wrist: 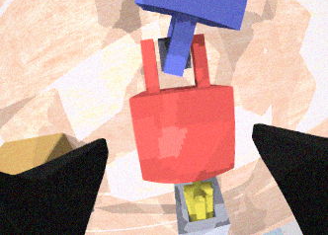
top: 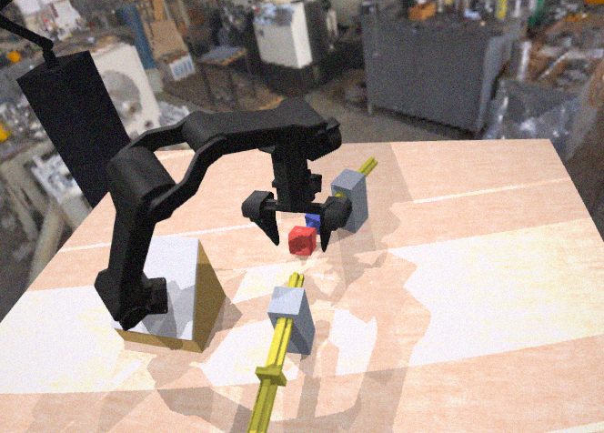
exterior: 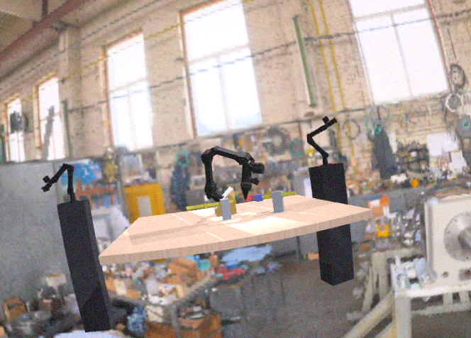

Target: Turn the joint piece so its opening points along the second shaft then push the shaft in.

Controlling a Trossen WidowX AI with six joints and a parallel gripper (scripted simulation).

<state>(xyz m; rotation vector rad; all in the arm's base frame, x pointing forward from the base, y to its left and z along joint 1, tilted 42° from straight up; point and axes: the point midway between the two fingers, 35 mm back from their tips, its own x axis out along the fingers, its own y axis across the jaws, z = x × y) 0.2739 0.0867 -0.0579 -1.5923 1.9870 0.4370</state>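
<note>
My gripper tip is now 20 mm to the right of the red joint piece.
</note>
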